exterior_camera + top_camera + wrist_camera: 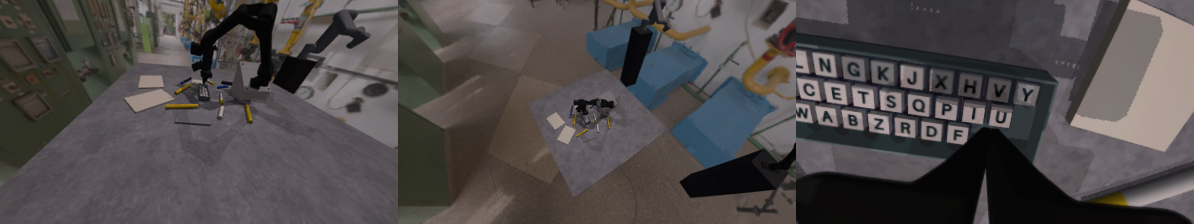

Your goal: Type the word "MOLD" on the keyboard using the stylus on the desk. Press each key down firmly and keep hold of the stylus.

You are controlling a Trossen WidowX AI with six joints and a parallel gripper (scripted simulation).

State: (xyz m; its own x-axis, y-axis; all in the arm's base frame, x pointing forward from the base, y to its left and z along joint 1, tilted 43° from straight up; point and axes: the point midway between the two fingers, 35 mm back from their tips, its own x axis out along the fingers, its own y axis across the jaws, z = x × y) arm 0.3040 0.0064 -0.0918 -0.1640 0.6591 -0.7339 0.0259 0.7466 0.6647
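Now: the blue stylus 19 cm behind my gripper tip, 7 cm to the right of it and 3 cm below it. From my gripper tip the other things lie so: black pen (23 cm behind, 14 cm to the right, 3 cm below); then grey stylus tip (22 cm behind, 9 cm to the right, 3 cm below).
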